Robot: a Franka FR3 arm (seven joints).
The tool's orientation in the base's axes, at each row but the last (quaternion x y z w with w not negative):
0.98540 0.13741 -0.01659 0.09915
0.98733 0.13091 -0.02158 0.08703
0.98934 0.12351 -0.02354 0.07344
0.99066 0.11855 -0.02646 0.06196
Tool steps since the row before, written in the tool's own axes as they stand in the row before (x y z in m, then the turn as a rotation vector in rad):
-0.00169 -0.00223 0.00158 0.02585 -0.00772 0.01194
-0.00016 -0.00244 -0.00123 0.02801 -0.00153 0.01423
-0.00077 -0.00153 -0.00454 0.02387 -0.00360 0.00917
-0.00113 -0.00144 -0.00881 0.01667 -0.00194 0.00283
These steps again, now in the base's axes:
-0.00225 0.00133 -0.00187 0.02268 0.01180 -0.01472
-0.00077 0.00250 0.00082 0.02634 0.00606 -0.01609
-0.00100 0.00197 0.00432 0.02196 0.00782 -0.01111
-0.00111 0.00226 0.00864 0.01561 0.00537 -0.00415

